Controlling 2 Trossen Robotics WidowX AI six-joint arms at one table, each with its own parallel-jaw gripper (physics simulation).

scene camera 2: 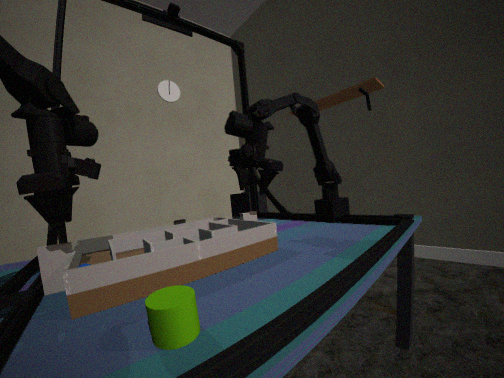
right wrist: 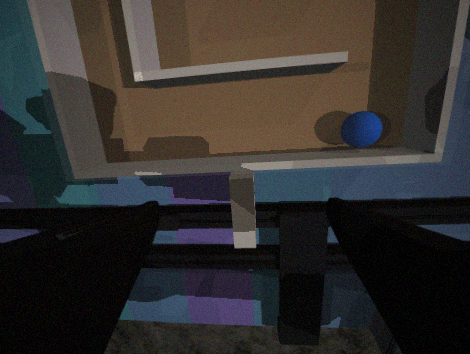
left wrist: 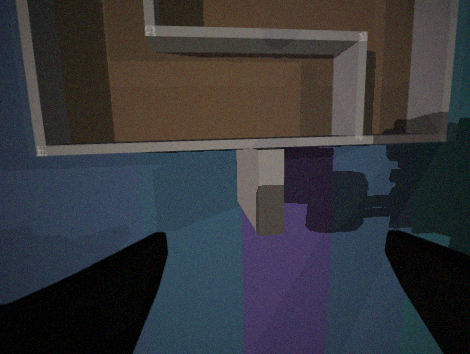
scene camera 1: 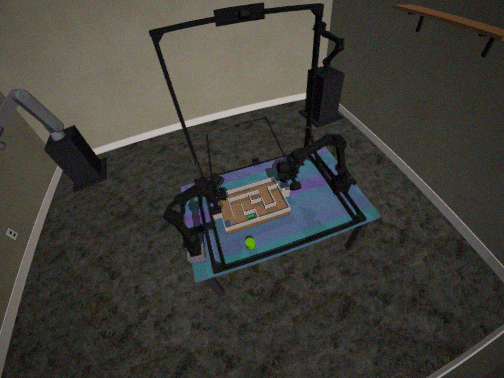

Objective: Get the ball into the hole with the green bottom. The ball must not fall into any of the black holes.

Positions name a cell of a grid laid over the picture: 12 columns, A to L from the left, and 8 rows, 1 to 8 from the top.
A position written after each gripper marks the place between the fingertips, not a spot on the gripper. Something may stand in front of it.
Note:
The left gripper (scene camera 2: F5) is open, holding nothing. The right gripper (scene camera 2: B5) is open and holds nothing. Also in view: a wooden maze board (scene camera 2: C6). On the table rests a green cylinder (scene camera 2: E7).
The wooden maze board also shows in the right wrist view (right wrist: D3), in the left wrist view (left wrist: C2) and in scene camera 1 (scene camera 1: F5). The left gripper is seen too in the left wrist view (left wrist: H6). The right gripper shows as well in the right wrist view (right wrist: G5). The right wrist view misses the green cylinder: it is out of frame. The left wrist view misses the green cylinder: it is out of frame.

